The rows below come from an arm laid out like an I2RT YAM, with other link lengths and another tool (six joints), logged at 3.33 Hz.
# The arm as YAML. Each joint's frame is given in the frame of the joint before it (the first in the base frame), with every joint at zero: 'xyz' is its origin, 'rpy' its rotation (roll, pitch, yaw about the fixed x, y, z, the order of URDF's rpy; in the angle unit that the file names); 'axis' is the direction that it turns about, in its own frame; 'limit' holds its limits. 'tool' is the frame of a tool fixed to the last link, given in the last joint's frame.
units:
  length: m
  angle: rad
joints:
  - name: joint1
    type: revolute
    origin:
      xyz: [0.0, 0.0, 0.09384]
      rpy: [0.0, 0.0, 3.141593]
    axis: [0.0, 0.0, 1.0]
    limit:
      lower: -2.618
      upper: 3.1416
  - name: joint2
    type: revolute
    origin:
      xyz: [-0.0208, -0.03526, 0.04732]
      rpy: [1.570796, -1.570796, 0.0]
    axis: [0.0, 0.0, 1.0]
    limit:
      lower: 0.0
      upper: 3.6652
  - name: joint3
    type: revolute
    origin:
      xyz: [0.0, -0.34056, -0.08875]
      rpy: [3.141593, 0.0, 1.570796]
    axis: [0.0, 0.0, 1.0]
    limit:
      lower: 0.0
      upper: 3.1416
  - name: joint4
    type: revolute
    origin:
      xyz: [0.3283, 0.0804, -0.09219]
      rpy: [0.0, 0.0, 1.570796]
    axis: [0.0, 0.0, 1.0]
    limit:
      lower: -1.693
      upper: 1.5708
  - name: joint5
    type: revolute
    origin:
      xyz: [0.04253, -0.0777, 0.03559]
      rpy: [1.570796, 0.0, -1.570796]
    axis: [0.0, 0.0, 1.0]
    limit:
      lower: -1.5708
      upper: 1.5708
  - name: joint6
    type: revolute
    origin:
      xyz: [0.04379, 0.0, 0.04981]
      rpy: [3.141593, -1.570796, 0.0]
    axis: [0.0, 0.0, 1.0]
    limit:
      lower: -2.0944
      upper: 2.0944
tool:
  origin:
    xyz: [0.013, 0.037, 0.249]
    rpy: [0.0, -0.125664, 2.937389]
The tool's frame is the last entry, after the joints.
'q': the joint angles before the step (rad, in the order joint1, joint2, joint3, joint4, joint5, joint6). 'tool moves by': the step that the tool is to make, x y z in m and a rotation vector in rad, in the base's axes. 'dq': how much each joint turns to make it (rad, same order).
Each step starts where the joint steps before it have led.
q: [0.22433 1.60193 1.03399 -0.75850 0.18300 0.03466]
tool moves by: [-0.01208 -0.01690 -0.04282 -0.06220 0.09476 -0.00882]
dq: [-0.00498 0.11152 0.00016 0.00601 0.03981 -0.00389]
